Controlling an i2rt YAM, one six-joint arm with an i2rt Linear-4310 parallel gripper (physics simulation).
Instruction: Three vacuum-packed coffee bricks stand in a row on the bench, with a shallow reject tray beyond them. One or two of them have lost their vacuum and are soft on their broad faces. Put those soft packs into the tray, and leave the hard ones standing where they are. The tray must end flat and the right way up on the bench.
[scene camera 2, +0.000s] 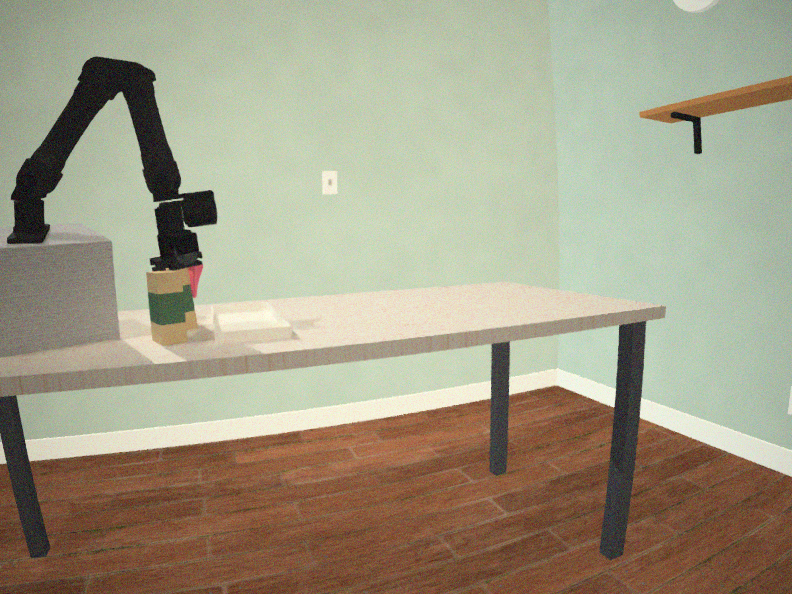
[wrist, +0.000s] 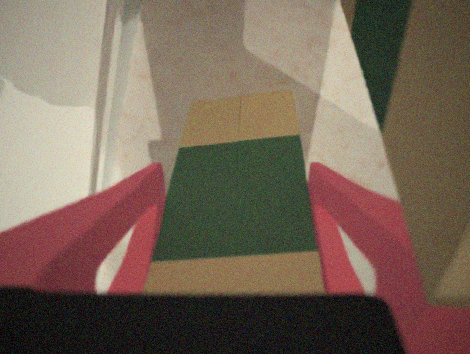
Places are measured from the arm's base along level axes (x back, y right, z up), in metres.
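Pixels of known places: gripper, fingertip midpoint: (wrist: 236, 178); arm's base at its link origin: (scene camera 2: 30, 235).
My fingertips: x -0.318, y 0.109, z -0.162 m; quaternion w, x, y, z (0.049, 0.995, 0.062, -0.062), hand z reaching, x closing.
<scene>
For each thing: its top centre in the pictures, then the offset to it from my fingertips. "*": a spot on its surface instead. Level surfaces: height alone.
- tan coffee pack with a green band, top centre: (wrist: 277, 276) dz +0.011, dx +0.023, dy -0.037 m
- green pack at a spot on its surface: (wrist: 435, 115) * dz +0.052, dx +0.027, dy +0.063 m
- shallow white tray at its top centre: (scene camera 2: 244, 314) dz -0.049, dx -0.142, dy -0.012 m
- pale bench at its surface level: dz -0.071 m
A tan coffee pack with a green band (wrist: 237, 195) stands between the two red fingers of my gripper (wrist: 236, 178), which is shut on its sides. Another tan and green pack (wrist: 435, 115) shows at the right edge of the wrist view. In the scene view a pack (scene camera 2: 168, 308) stands at the front and overlaps a second one (scene camera 2: 191, 319) behind it; one red finger shows beside them and the other is hidden. A third pack cannot be made out there. The shallow white tray (scene camera 2: 255, 332) (wrist: 103, 75) lies flat, right way up, beside the packs.
The pale bench (scene camera 2: 415, 313) carries the packs and tray. A grey block (scene camera 2: 57, 294) under the arm's base stands to the left of the packs. A wooden shelf (scene camera 2: 722, 99) is on the right wall, far from the arm.
</scene>
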